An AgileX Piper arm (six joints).
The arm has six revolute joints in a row. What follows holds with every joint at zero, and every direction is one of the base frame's.
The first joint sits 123 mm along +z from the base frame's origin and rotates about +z.
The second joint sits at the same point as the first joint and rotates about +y.
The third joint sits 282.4 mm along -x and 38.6 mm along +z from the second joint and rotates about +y.
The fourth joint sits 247.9 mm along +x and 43.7 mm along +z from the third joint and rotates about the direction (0.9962, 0, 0.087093).
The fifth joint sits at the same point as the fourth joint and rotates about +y.
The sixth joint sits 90.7 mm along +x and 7.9 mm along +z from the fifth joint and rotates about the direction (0.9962, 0, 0.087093).
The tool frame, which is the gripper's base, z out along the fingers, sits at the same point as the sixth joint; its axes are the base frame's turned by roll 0, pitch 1.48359 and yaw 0 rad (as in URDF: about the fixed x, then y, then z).
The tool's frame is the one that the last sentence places.
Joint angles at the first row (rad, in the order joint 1, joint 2, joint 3, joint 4, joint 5, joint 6):
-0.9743 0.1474 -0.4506 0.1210 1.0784 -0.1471
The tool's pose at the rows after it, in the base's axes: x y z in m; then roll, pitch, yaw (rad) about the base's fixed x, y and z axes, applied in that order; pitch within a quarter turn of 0, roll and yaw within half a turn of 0:
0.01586, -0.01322, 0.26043, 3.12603, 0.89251, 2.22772
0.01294, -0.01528, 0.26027, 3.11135, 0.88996, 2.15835
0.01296, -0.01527, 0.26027, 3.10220, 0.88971, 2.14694
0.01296, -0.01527, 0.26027, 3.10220, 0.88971, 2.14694
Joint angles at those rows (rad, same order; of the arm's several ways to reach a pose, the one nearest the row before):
-0.9743 0.1424 -0.4481 0.0712 1.0737 -0.0720
-0.9743 0.1424 -0.4481 0.0265 1.0737 -0.0070
-0.9742 0.1424 -0.4481 0.0268 1.0737 0.0001
-0.9742 0.1424 -0.4481 0.0268 1.0737 0.0001

